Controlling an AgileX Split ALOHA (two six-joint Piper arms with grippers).
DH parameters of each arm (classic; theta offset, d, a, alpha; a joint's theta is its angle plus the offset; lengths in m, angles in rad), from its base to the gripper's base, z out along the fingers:
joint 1: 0 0.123 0 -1.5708
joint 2: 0.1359 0 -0.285 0
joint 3: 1.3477 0 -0.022 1.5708
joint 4: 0 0.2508 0 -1.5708
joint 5: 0 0 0.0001 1.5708
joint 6: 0 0.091 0 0
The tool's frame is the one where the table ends.
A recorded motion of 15 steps. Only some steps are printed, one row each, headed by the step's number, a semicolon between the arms.
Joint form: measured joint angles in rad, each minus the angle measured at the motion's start. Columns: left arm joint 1, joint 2, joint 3, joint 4, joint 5, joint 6; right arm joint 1, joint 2, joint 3, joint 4, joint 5, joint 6.
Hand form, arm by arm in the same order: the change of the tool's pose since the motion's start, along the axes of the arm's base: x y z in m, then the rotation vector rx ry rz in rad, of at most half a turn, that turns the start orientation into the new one. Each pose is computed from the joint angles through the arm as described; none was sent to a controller.
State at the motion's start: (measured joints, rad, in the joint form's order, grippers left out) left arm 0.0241 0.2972 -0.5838 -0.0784 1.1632 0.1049; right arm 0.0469 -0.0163 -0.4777 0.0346 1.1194 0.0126
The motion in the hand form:
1: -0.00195 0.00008 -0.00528 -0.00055 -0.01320 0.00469; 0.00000 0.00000 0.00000 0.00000 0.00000 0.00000
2: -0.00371 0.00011 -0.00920 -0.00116 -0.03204 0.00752; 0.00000 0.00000 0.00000 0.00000 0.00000 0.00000
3: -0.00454 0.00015 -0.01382 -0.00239 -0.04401 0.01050; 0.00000 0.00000 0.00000 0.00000 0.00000 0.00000
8: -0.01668 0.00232 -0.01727 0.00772 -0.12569 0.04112; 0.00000 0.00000 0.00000 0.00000 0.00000 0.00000
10: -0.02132 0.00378 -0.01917 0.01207 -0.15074 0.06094; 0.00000 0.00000 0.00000 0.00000 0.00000 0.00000
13: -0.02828 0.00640 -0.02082 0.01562 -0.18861 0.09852; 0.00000 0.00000 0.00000 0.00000 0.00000 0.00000
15: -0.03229 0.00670 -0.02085 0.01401 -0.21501 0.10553; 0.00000 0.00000 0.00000 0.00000 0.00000 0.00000
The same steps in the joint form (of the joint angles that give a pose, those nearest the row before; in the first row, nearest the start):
1: 0.0033 -0.0239 0.0235 -0.0001 -0.0129 -0.0007; 0.0000 0.0000 0.0000 0.0000 0.0000 0.0000
2: 0.0043 -0.0468 0.0426 0.0000 -0.0280 -0.0017; 0.0000 0.0000 0.0000 0.0000 0.0000 0.0000
3: 0.0052 -0.0649 0.0635 0.0000 -0.0429 -0.0032; 0.0000 0.0000 0.0000 0.0000 0.0000 0.0000
8: 0.0062 -0.1575 0.0839 0.0304 -0.0541 -0.0297; 0.0000 0.0000 0.0000 0.0000 0.0000 0.0000
10: 0.0063 -0.1920 0.0915 0.0500 -0.0530 -0.0482; 0.0000 0.0000 0.0000 0.0000 0.0000 0.0000
13: 0.0062 -0.2404 0.0971 0.0847 -0.0485 -0.0848; 0.0000 0.0000 0.0000 0.0000 0.0000 0.0000
15: 0.0062 -0.2675 0.0971 0.0899 -0.0479 -0.0922; 0.0000 0.0000 0.0000 0.0000 0.0000 0.0000

